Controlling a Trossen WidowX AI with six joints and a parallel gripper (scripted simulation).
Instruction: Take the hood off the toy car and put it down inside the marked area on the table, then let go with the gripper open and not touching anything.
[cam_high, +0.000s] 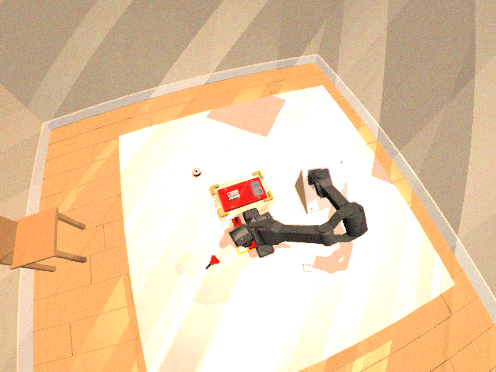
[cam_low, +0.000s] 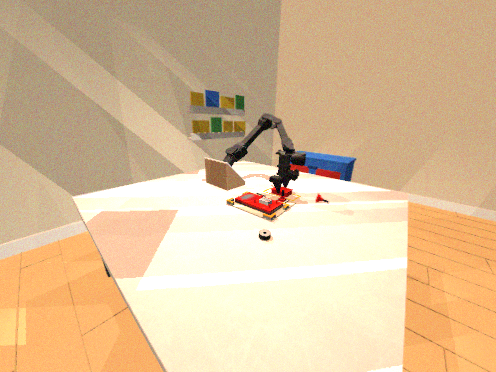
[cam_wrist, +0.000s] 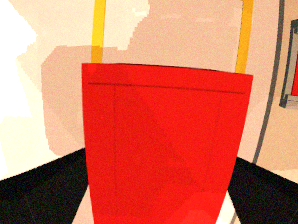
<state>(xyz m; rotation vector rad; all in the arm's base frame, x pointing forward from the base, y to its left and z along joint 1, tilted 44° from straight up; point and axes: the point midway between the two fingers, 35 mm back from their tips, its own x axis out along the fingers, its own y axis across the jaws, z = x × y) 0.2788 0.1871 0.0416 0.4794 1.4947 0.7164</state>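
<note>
Right now the red hood is right at my gripper tip. Also, from my gripper tip: black wheel 37 cm to the right, 21 cm ahead.
</note>
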